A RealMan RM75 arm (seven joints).
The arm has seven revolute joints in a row. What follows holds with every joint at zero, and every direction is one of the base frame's. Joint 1 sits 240.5 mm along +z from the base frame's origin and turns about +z. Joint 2 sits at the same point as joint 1 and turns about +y. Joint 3 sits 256.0 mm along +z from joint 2 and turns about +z. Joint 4 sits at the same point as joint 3 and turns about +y. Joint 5 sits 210.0 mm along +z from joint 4 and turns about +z. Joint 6 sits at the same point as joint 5 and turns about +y. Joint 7 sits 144.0 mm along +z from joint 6 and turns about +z. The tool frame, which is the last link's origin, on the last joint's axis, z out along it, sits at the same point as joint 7; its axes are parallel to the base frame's.
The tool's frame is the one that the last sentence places.
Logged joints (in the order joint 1, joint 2, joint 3, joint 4, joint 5, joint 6, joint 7), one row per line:
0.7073, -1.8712, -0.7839, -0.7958, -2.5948, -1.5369, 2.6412
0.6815, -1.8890, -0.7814, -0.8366, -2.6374, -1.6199, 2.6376
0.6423, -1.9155, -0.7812, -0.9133, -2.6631, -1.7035, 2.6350
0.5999, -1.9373, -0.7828, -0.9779, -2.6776, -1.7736, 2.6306
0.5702, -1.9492, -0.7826, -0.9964, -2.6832, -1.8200, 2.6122
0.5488, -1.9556, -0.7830, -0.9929, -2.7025, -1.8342, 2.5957
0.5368, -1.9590, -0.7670, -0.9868, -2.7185, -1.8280, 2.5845
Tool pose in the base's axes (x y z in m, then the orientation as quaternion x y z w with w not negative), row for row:
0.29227, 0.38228, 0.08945, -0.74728, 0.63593, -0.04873, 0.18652
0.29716, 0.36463, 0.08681, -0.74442, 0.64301, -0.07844, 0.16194
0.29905, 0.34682, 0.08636, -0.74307, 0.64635, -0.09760, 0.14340
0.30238, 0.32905, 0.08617, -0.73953, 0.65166, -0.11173, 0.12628
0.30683, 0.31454, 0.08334, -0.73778, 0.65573, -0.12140, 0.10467
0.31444, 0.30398, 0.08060, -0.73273, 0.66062, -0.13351, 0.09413
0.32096, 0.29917, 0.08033, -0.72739, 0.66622, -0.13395, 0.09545
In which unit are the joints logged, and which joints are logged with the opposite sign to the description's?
The joints are logged in radians. Opposite sign: joint 2.
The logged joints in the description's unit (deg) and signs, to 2 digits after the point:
40.53, 107.21, -44.91, -45.60, -148.67, -88.06, 151.33
39.05, 108.23, -44.77, -47.93, -151.11, -92.81, 151.12
36.80, 109.75, -44.76, -52.33, -152.58, -97.60, 150.97
34.37, 111.00, -44.85, -56.03, -153.42, -101.62, 150.72
32.67, 111.68, -44.84, -57.09, -153.74, -104.28, 149.67
31.44, 112.05, -44.86, -56.89, -154.84, -105.09, 148.72
30.76, 112.24, -43.95, -56.54, -155.76, -104.74, 148.08

